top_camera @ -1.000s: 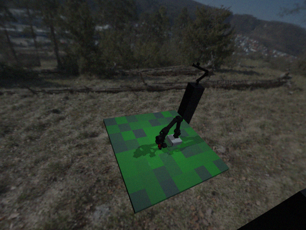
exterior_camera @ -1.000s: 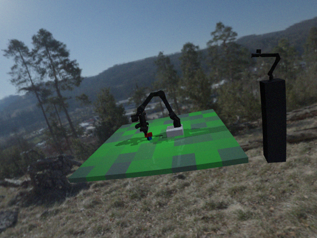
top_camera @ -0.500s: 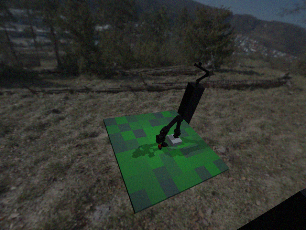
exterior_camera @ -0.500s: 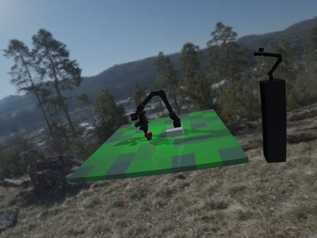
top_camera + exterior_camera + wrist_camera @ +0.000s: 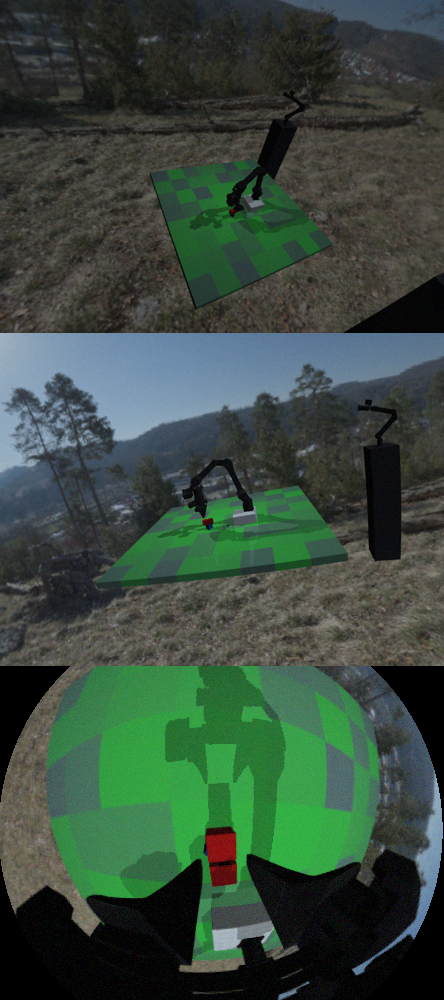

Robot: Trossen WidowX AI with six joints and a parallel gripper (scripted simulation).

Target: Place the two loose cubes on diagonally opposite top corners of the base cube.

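The red cube is 4 cm below my gripper tip. Also, from my gripper tip: blue cube (2 cm behind, 7 cm below).
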